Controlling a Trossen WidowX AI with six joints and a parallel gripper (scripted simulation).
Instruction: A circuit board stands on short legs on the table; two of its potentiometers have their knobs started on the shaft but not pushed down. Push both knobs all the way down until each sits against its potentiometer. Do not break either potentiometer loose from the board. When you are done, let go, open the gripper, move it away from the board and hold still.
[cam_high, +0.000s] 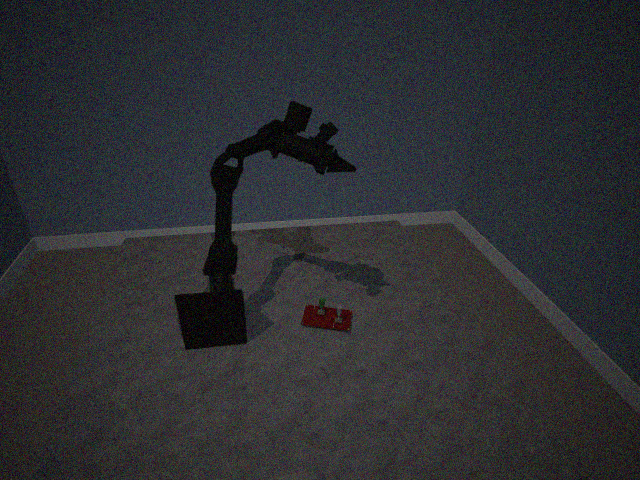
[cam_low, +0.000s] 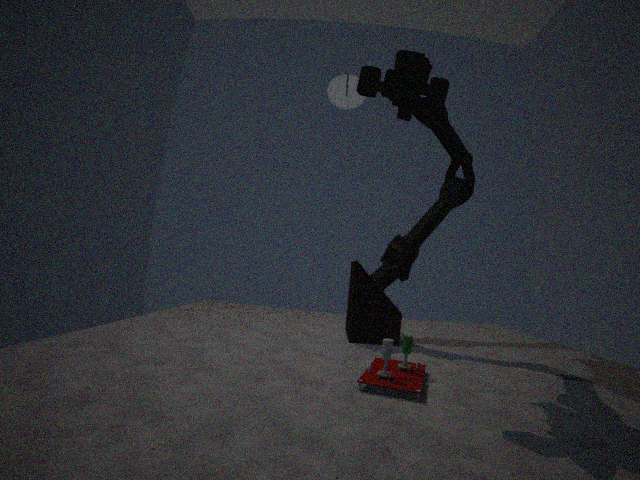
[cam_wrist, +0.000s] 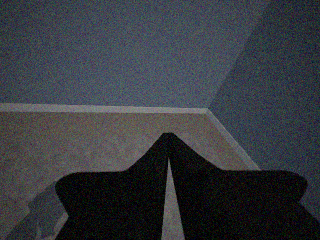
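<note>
The green knob is 50 mm behind my gripper tip, 70 mm to the left of it and 490 mm below it. Round my gripper tip: grey knob (20 mm to the left, 480 mm below).
</note>
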